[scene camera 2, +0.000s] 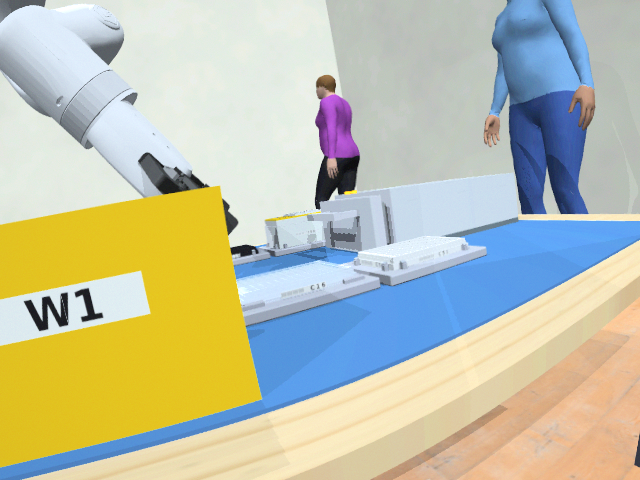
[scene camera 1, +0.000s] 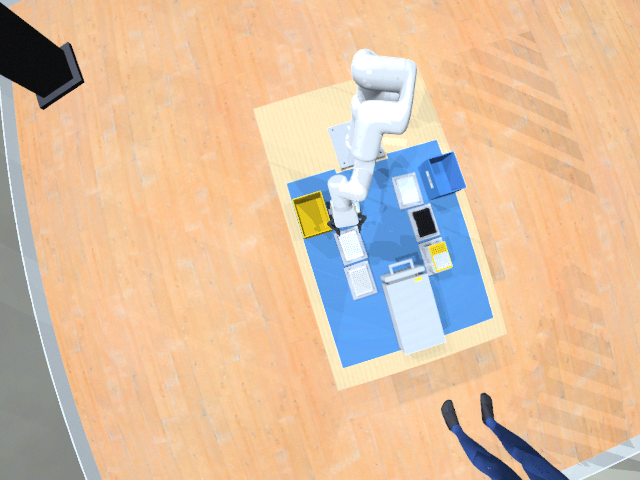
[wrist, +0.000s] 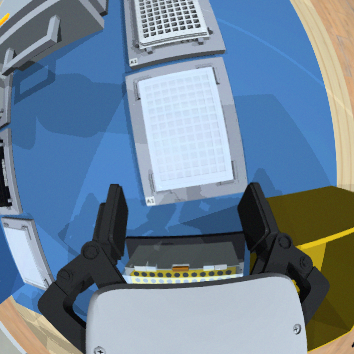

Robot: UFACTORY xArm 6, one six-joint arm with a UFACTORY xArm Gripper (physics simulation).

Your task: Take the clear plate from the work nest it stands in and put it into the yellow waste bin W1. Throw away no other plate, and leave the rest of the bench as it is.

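Places are measured from the arm's base along level axes (x ahead, y left, z up), in metres.
Pixels of known places: gripper, fingertip midpoint: point(scene camera 1: 349, 232) point(wrist: 185, 195).
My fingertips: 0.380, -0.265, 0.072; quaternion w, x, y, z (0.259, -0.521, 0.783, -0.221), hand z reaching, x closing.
Observation:
Behind a point stands the place of what it marks, as x, y, z.
The clear plate point(scene camera 1: 352, 245) {0.439, -0.272, 0.005} point(scene camera 2: 299, 276) {0.440, -0.299, 0.005} point(wrist: 185, 130) {0.431, -0.278, 0.005} sits flat in its work nest point(scene camera 2: 310, 303) {0.424, -0.338, -0.014} point(wrist: 237, 145) {0.399, -0.328, -0.008}, beside the yellow waste bin W1 point(scene camera 1: 312, 215) {0.220, -0.372, -0.016} point(scene camera 2: 180, 356) {0.269, -0.448, 0.017} point(wrist: 315, 215) {0.323, -0.367, 0.062}. My gripper point(scene camera 1: 348, 226) {0.380, -0.265, 0.072} point(wrist: 185, 195) {0.380, -0.265, 0.072} is open and empty. In the wrist view its fingertips are spread on either side of the nest's near end, with the plate ahead of them. In scene camera 2, bin W1 hides part of the gripper and part of the plate. A white plate with holes point(scene camera 1: 360, 280) {0.603, -0.317, 0.005} point(scene camera 2: 413, 250) {0.580, -0.339, 0.005} point(wrist: 172, 22) {0.568, -0.312, 0.004} sits in the adjoining nest.
A box with a yellow dotted top point(wrist: 182, 272) {0.303, -0.235, 0.048} lies beyond the palm in the wrist view. The blue bin point(scene camera 1: 445, 175) {0.353, 0.314, -0.015}, a pale plate point(scene camera 1: 408, 190) {0.333, 0.099, -0.001}, a black plate point(scene camera 1: 424, 222) {0.506, 0.090, 0.005}, a yellow-and-white box point(scene camera 1: 440, 256) {0.675, 0.059, 0.056} and a grey instrument with a handle point(scene camera 1: 416, 312) {0.836, -0.168, 0.082} stand on the bench.

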